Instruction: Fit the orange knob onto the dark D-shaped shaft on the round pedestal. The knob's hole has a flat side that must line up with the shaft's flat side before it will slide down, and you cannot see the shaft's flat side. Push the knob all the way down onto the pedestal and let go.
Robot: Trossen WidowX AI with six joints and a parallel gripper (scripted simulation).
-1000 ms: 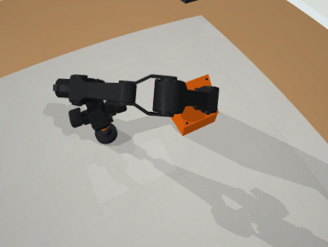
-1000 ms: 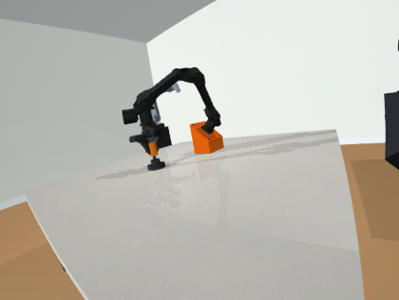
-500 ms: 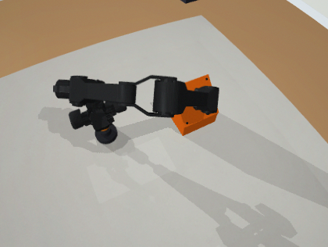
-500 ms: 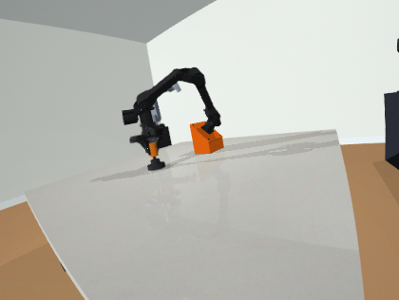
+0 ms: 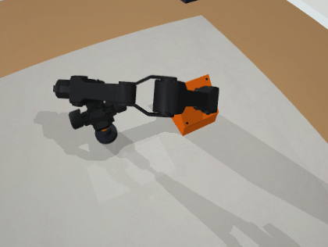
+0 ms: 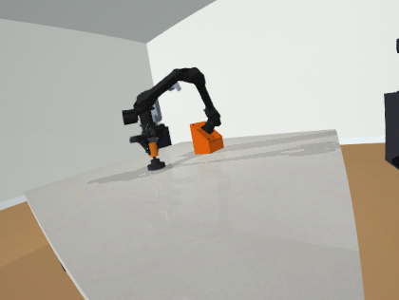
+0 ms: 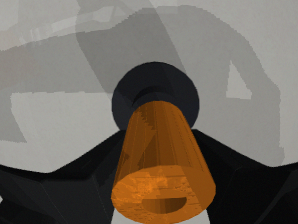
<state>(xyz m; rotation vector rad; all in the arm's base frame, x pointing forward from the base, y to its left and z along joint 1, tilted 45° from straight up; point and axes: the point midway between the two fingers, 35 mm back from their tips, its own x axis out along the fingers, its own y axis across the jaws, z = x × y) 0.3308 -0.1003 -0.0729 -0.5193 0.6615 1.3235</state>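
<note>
Right now my gripper tip is 40 mm above the round pedestal. Also, from my gripper tip: orange knob (20 mm above).
</note>
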